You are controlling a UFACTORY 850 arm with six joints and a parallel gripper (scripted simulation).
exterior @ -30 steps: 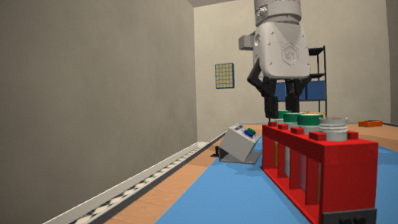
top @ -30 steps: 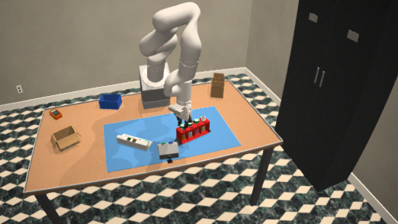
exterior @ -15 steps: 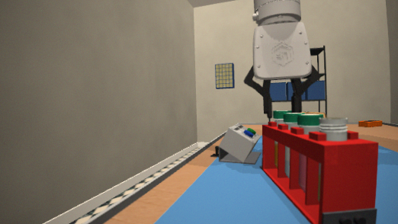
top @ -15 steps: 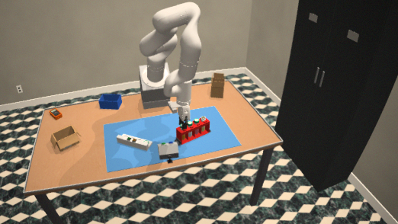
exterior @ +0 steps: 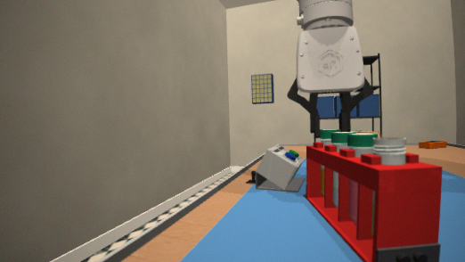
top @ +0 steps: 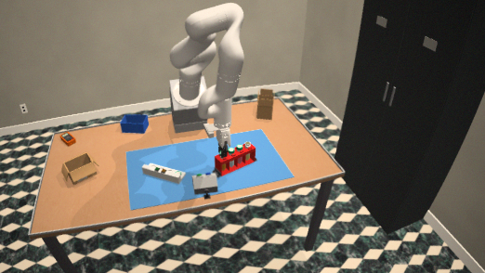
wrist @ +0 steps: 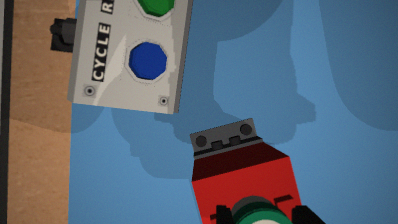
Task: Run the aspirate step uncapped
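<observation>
Right now the tube cap is 1 cm below my hand. Round my hand: green ready key 13 cm to the right, 8 cm ahead, 6 cm below; then key housing 11 cm to the right, 10 cm ahead, 8 cm below; then blue cycle key 9 cm to the right, 8 cm ahead, 6 cm below.
</observation>
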